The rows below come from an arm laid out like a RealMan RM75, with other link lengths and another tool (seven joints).
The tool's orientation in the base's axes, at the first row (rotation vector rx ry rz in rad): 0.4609, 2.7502, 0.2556
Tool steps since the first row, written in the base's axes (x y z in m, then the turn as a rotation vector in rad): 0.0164, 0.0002, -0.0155, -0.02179, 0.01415, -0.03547; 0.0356, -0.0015, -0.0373, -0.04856, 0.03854, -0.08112; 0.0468, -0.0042, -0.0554, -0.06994, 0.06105, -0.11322; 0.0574, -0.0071, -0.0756, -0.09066, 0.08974, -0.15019; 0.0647, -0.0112, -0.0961, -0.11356, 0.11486, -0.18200; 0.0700, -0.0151, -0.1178, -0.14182, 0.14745, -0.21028; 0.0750, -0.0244, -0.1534, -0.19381, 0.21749, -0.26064; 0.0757, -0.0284, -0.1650, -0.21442, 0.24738, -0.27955; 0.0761, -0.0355, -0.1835, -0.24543, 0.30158, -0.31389; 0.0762, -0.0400, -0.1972, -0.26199, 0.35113, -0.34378; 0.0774, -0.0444, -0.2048, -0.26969, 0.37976, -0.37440; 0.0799, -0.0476, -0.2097, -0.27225, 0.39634, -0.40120; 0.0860, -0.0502, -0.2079, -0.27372, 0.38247, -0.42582
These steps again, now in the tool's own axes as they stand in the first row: -0.0099, 0.0013, 0.0202, 0.03489, -0.00113, 0.02673; -0.0210, 0.0001, 0.0471, 0.08078, 0.00353, 0.06233; -0.0265, -0.0033, 0.0676, 0.11718, 0.01108, 0.08709; -0.0309, -0.0077, 0.0897, 0.15657, 0.02344, 0.11732; -0.0326, -0.0141, 0.1108, 0.19513, 0.03305, 0.14158; -0.0322, -0.0212, 0.1324, 0.23998, 0.04891, 0.16153; -0.0292, -0.0366, 0.1660, 0.32545, 0.08785, 0.19789; -0.0277, -0.0428, 0.1765, 0.35975, 0.10551, 0.21159; -0.0250, -0.0536, 0.1930, 0.41630, 0.13932, 0.23874; -0.0225, -0.0609, 0.2051, 0.45706, 0.17392, 0.26639; -0.0228, -0.0664, 0.2121, 0.48295, 0.19138, 0.29540; -0.0247, -0.0697, 0.2171, 0.49897, 0.19995, 0.32128; -0.0315, -0.0700, 0.2174, 0.50287, 0.18097, 0.34190
